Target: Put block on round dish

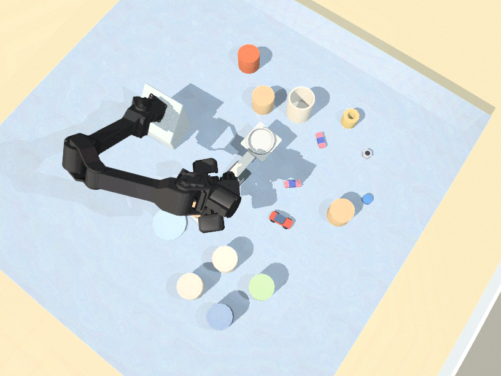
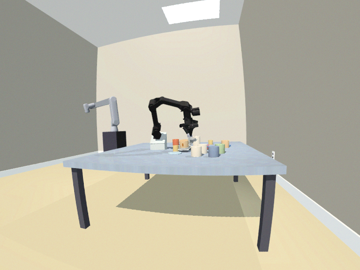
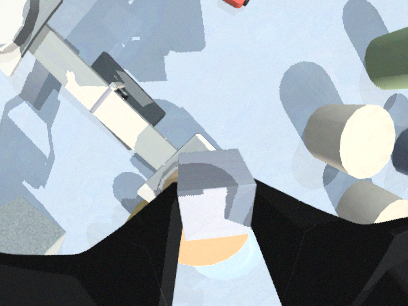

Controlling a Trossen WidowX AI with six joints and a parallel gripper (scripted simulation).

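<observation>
The tan cup lies 6 cm below my gripper tip, 5 cm to the right of it and 4 cm behind it. The rest, counted from my gripper tip: pale blue round dish 12 cm to the right, 12 cm below, 10 cm behind; then red car 16 cm ahead, 11 cm below, 9 cm to the left; then grey-white block 1 cm above.
</observation>
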